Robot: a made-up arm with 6 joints. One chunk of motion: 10 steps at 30 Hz.
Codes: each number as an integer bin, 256 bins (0 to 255) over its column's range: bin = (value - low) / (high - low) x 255, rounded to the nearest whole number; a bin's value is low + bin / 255 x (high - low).
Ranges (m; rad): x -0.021..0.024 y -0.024..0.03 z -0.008..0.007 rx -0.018..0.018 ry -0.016..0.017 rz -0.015..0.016
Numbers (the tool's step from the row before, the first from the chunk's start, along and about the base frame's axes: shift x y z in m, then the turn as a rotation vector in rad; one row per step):
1: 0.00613 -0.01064 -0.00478 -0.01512 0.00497 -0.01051
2: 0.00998 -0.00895 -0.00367 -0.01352 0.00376 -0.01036
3: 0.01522 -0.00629 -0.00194 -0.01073 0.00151 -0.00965
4: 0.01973 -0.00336 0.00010 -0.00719 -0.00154 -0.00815
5: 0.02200 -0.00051 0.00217 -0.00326 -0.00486 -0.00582
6: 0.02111 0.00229 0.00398 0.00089 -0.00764 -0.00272
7: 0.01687 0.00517 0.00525 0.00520 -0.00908 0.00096
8: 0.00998 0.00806 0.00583 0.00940 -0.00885 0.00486
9: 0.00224 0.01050 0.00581 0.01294 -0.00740 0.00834
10: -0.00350 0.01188 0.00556 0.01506 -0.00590 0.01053
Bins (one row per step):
1: 154 63 55 20 162 37
2: 176 71 74 32 153 38
3: 205 84 103 51 135 44
4: 231 97 138 77 112 56
5: 244 111 173 104 86 76
6: 239 124 204 134 65 101
7: 215 138 225 164 53 131
8: 176 151 235 194 55 163
9: 132 163 235 219 66 192
10: 99 169 231 234 78 210

